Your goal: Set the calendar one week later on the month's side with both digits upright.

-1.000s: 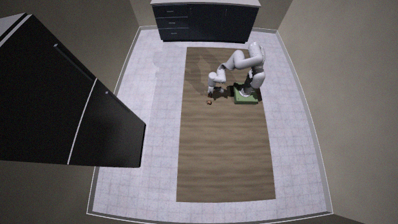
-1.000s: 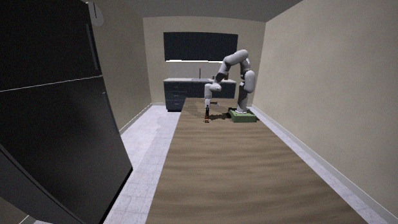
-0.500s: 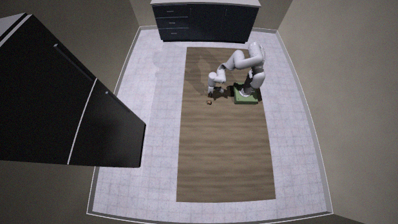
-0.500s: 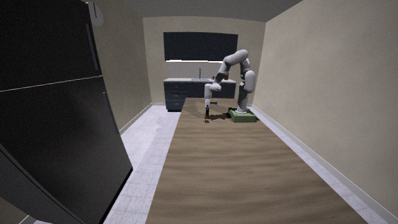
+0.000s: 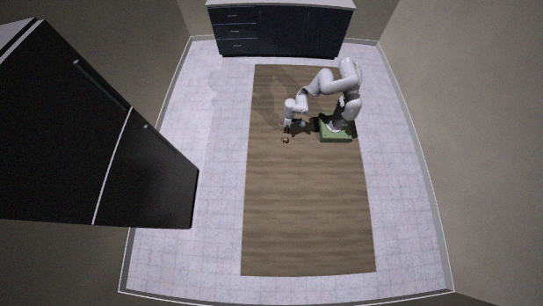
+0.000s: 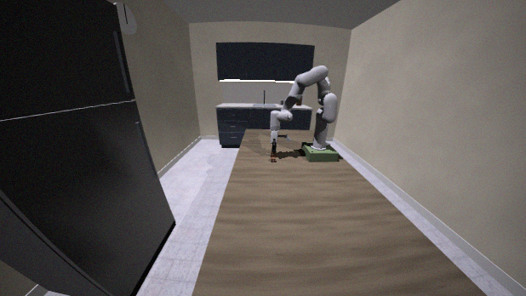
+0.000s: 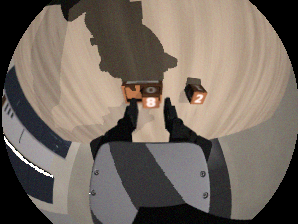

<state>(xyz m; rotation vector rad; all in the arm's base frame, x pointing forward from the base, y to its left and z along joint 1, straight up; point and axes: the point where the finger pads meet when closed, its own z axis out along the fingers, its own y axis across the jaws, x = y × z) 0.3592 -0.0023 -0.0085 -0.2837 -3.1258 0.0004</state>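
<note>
Right now my hand is 2 cm to the left of the calendar tray and 6 cm above it. Also, from my hand: calendar cube: 2 cm ahead, 9 cm to the left, 5 cm below.
</note>
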